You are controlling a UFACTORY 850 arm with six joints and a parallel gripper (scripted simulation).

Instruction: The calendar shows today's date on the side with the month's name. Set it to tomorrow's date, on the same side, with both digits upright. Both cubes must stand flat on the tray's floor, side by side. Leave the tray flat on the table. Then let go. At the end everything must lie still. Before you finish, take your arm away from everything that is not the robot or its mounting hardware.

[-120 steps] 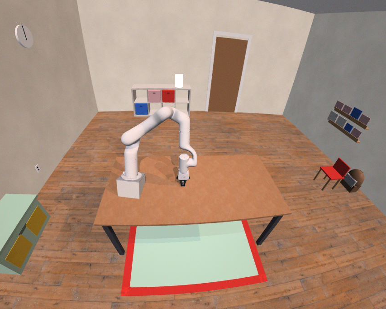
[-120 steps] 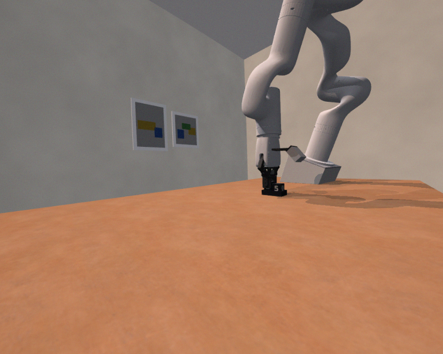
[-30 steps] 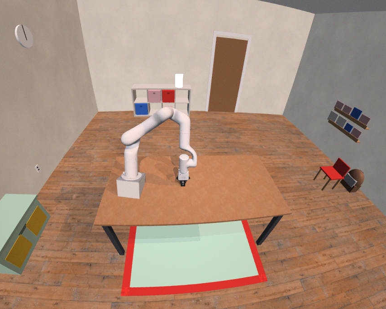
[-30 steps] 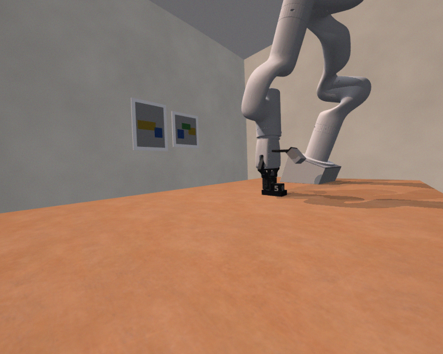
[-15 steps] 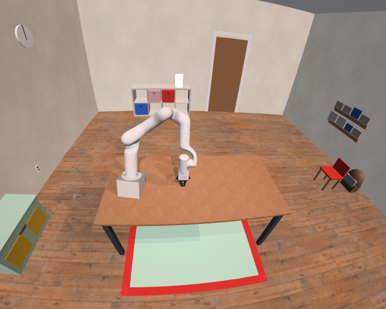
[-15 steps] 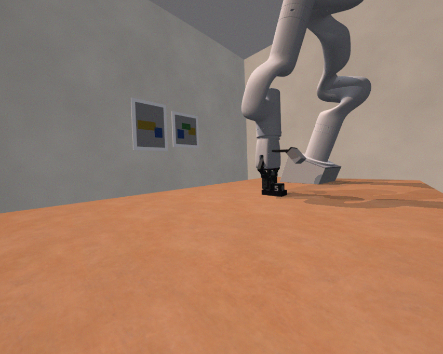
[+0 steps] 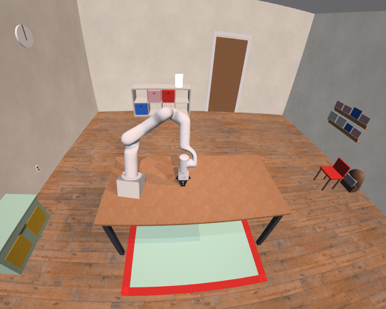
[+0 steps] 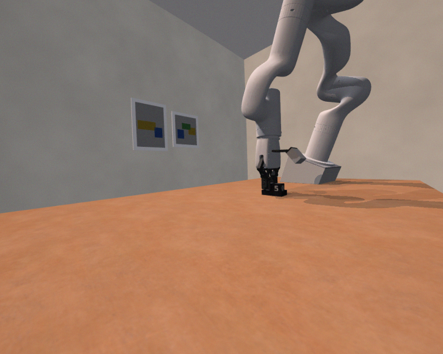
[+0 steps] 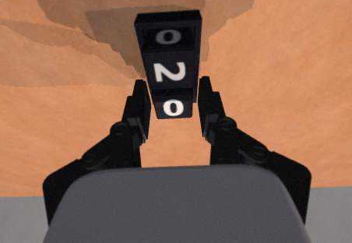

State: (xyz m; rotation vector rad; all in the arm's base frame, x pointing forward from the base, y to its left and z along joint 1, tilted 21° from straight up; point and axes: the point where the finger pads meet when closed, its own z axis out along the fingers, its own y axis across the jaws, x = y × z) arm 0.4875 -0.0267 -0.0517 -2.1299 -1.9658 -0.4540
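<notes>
Now: hand 2 cm above the black cube. Round my hand: black calendar tray (2 cm to the left, 3 cm below); then calendar cube (3 cm to the left, 2 cm below).
</notes>
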